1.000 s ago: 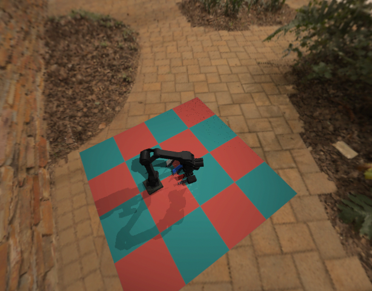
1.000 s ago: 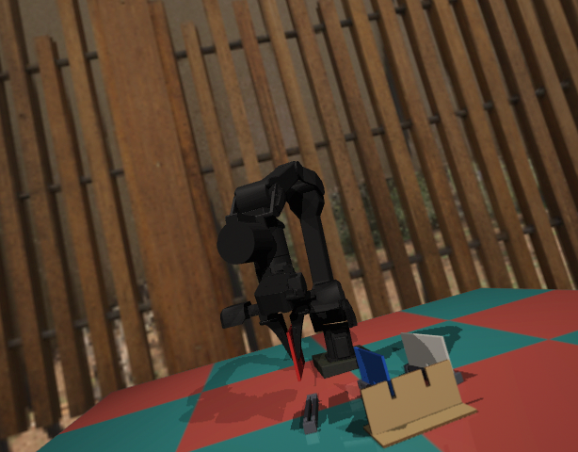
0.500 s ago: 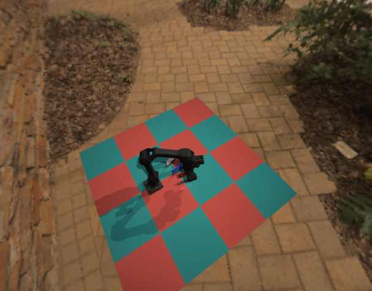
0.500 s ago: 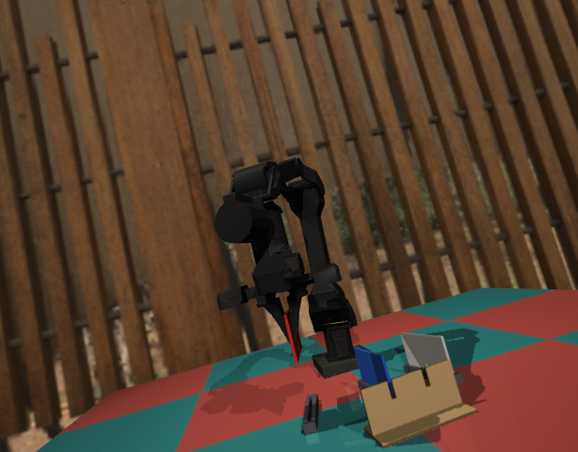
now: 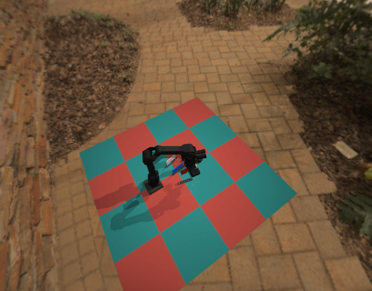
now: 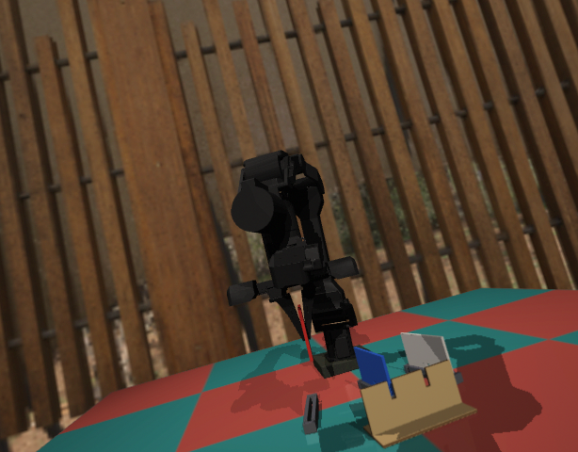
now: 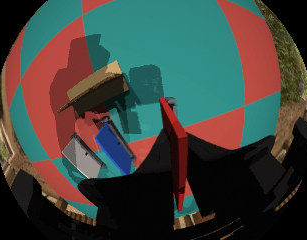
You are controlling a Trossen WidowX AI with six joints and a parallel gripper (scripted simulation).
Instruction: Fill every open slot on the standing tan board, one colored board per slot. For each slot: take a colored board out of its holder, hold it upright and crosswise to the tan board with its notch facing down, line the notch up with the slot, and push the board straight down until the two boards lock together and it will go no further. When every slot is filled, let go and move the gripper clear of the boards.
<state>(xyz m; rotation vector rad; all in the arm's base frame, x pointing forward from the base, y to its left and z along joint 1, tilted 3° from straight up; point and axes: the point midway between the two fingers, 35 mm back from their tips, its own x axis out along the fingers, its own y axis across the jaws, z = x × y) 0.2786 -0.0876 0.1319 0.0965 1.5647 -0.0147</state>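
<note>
The tan board is 11 cm to the left of my gripper tip, 10 cm below it and 5 cm ahead of it. The rest, counted from my gripper tip: blue board 9 cm to the left, 9 cm below, 6 cm behind; red board 3 cm behind; grey board 19 cm to the left, 9 cm below, 8 cm behind.
</note>
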